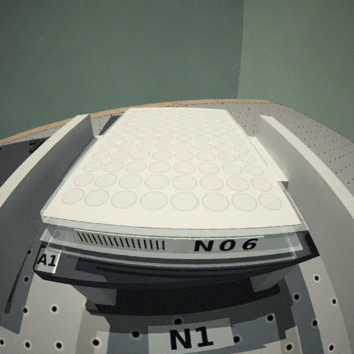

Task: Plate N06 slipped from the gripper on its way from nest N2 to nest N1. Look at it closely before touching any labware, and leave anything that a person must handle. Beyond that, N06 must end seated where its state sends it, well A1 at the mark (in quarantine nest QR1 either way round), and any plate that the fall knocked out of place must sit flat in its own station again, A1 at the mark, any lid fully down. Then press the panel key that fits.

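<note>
Plate N06 is white, with faint round wells and a clear rim, and lies level between the two finger plates. Its front face carries a barcode and the print N06. My gripper is shut on the plate, one long grey finger along each side. Directly below the plate is the dark nest N1, with an A1 mark at its front left corner. The plate is very close over the nest or in it; whether it rests on the seat is hidden. No A1 print on the plate can be made out.
The label N1 lies on the perforated deck in front of the nest. A dark area with a partly hidden marking is at the left. The deck's wooden edge runs across the back, before a green wall.
</note>
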